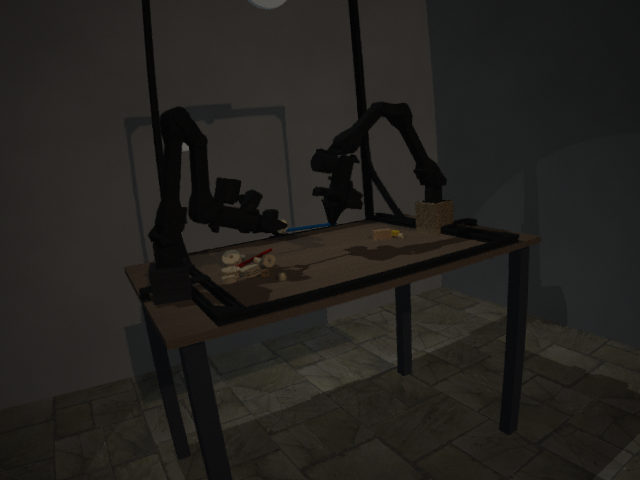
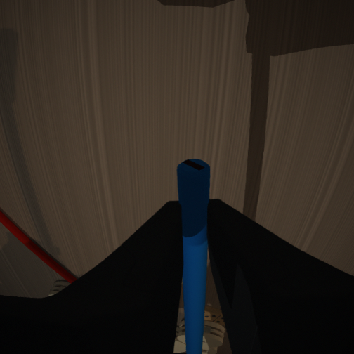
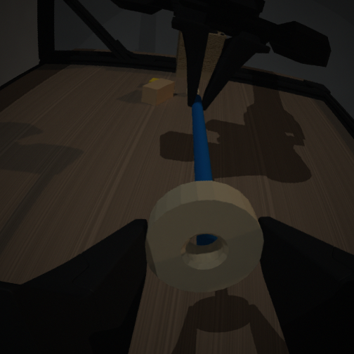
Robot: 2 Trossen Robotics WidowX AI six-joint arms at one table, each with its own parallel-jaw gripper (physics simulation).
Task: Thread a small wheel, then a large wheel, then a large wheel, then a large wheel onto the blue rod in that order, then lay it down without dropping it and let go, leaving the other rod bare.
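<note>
My left gripper is shut on the blue rod near one end and holds it above the table, roughly level. The rod's free end points toward my right gripper, which is shut on a pale small wheel. Blue shows through the wheel's hole, so the rod's end is in line with it; how deep it sits is unclear. The stretch of rod between wheel and left gripper is bare. The red rod lies at the left, without a wheel visible on its visible stretch.
Pale wheels and another wheel lie around the red rod, with small pieces beside them. A small pale piece lies nearer. A wooden block and a yellow piece lie near the left arm's base.
</note>
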